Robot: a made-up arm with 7 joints. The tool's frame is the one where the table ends. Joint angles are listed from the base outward.
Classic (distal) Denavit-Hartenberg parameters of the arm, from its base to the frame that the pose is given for. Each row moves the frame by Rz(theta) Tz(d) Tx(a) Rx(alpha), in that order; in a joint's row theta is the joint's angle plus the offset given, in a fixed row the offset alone. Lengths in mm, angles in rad.
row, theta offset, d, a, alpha
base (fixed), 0, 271.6, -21, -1.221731
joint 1, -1.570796, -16.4, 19.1, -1.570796
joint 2, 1.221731, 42, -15, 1.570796
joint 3, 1.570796, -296, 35, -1.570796
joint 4, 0, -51, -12, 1.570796
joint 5, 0, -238, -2, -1.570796
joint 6, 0, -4, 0, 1.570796
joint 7, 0, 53, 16, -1.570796
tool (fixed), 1.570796, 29, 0, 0
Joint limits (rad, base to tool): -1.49..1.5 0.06..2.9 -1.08..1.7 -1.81..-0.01 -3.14..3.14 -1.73..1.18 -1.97..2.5
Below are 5 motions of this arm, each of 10 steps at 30 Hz.
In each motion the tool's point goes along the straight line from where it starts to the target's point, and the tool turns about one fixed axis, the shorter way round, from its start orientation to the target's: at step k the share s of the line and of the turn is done. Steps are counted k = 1, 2, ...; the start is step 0. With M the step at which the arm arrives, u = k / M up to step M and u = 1 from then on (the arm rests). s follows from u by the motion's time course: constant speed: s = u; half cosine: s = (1 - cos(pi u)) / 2; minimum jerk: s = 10 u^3 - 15 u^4 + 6 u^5.
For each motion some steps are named. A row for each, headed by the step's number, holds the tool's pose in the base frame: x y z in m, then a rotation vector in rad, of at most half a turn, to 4 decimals.
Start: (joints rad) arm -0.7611 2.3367 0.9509 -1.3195 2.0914 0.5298 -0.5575
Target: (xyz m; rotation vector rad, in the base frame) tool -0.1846 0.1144 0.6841 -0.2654 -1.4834 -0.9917
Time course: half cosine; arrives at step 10
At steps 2, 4, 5, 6, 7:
2: -0.1356 0.1198 0.7170 -0.5883 -0.8062 -1.0071
4: -0.1492 0.1183 0.7079 -0.5063 -0.9960 -1.0117
5: -0.1575 0.1174 0.7023 -0.4529 -1.1123 -1.0113
6: -0.1659 0.1165 0.6967 -0.3974 -1.2279 -1.0082
7: -0.1734 0.1156 0.6916 -0.3454 -1.3315 -1.0032

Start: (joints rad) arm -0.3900 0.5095 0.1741 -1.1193 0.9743 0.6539 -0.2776
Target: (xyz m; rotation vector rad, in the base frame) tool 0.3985 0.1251 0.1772 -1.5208 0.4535 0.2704
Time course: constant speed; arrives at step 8
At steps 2, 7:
2: 0.3672 0.1598 0.1119 -1.7676 0.4690 0.3583
7: 0.3933 0.1309 0.1663 -1.5620 0.4564 0.2848

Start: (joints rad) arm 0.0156 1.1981 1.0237 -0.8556 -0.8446 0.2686 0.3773
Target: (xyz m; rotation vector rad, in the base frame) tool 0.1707 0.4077 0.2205 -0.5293 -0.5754 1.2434
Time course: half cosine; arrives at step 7
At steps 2, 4, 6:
2: 0.1582 0.4108 0.2674 -0.3489 -0.6614 1.2546
4: 0.1647 0.4092 0.2430 -0.4432 -0.6171 1.2497
6: 0.1699 0.4079 0.2234 -0.5184 -0.5808 1.2443

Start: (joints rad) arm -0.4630 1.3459 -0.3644 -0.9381 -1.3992 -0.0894 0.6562
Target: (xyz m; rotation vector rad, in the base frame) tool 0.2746 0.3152 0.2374 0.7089 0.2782 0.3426
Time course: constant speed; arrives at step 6
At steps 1, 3, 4, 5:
1: 0.2845 0.3037 0.2285 0.5599 0.2285 0.3166
3: 0.2805 0.3083 0.2321 0.6195 0.2484 0.3271
4: 0.2785 0.3106 0.2338 0.6493 0.2583 0.3323
5: 0.2766 0.3129 0.2356 0.6791 0.2683 0.3375

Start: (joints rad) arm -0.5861 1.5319 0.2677 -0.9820 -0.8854 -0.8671 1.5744
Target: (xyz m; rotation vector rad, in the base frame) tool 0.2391 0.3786 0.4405 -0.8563 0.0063 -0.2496
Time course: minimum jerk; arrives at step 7
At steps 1, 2, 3, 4, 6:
1: 0.2222 0.3871 0.4721 -0.8618 -0.0594 -0.3163
2: 0.2243 0.3860 0.4682 -0.8612 -0.0512 -0.3080
3: 0.2282 0.3841 0.4610 -0.8600 -0.0362 -0.2927
4: 0.2327 0.3818 0.4524 -0.8585 -0.0184 -0.2747
6: 0.2387 0.3788 0.4413 -0.8564 0.0047 -0.2512

